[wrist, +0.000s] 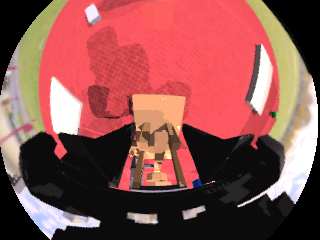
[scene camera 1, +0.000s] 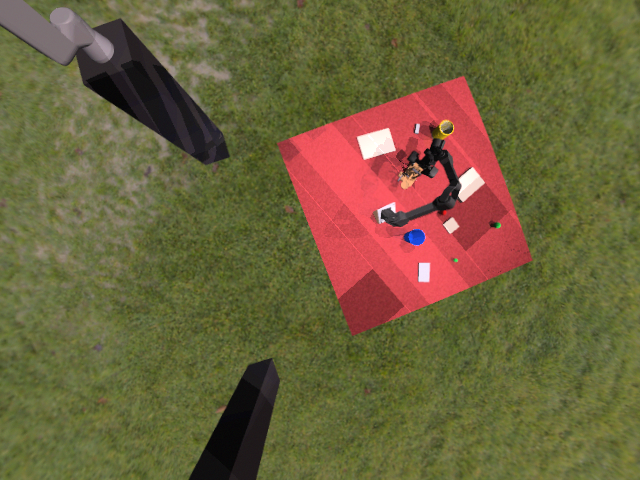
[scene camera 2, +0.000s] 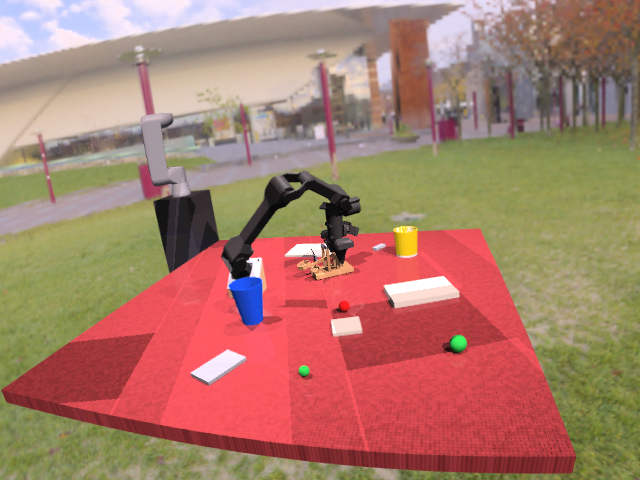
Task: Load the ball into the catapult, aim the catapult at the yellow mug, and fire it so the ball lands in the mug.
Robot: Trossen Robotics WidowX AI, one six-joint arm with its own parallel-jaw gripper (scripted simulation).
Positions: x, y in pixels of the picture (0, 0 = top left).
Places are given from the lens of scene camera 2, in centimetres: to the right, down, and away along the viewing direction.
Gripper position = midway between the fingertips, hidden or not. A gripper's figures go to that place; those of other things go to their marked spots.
my gripper [scene camera 2: 338, 261]: 7, 8, 145
yellow mug [scene camera 2: 406, 237]: 32, -1, 148
